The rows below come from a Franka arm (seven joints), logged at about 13 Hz.
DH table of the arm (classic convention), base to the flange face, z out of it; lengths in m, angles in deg. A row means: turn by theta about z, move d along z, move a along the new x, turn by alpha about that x. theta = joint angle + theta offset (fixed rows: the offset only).
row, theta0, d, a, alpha
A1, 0, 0.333, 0, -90
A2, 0, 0, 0, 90
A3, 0, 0.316, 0.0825, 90
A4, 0, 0, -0.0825, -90
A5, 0, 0.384, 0, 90
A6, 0, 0, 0.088, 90
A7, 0, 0.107, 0, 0
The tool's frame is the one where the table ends.
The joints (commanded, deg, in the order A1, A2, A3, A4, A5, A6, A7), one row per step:
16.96, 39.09, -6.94, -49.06, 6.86, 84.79, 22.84
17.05, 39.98, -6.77, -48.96, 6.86, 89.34, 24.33
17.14, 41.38, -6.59, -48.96, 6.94, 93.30, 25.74
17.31, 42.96, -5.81, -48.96, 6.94, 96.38, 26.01
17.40, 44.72, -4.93, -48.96, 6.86, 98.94, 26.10
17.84, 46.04, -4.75, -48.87, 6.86, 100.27, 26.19
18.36, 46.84, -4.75, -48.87, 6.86, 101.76, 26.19
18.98, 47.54, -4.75, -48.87, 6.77, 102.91, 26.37
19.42, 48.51, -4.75, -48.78, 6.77, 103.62, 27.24
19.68, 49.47, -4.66, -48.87, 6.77, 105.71, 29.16
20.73, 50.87, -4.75, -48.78, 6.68, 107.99, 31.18
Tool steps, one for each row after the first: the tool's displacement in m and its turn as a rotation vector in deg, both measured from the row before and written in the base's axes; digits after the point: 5 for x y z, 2 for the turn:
0.01058, 0.00478, -0.00382, 0.76, -3.61, -1.46
0.01038, 0.00510, -0.01189, 0.64, -2.41, -1.36
0.00738, 0.01037, -0.01599, 0.71, -1.32, 0.33
0.00633, 0.00983, -0.01942, 0.57, -0.64, 0.50
0.00297, 0.00838, -0.01475, 0.07, -0.07, 0.40
0.00198, 0.00769, -0.00825, 0.12, -0.68, 0.43
0.00069, 0.00871, -0.00751, 0.00, -0.46, 0.38
0.00093, 0.00655, -0.01121, -0.03, 0.22, -0.46
0.00331, 0.00519, -0.01029, 0.47, -0.83, -1.70
0.00103, 0.01444, -0.01443, 0.27, -0.83, -1.11

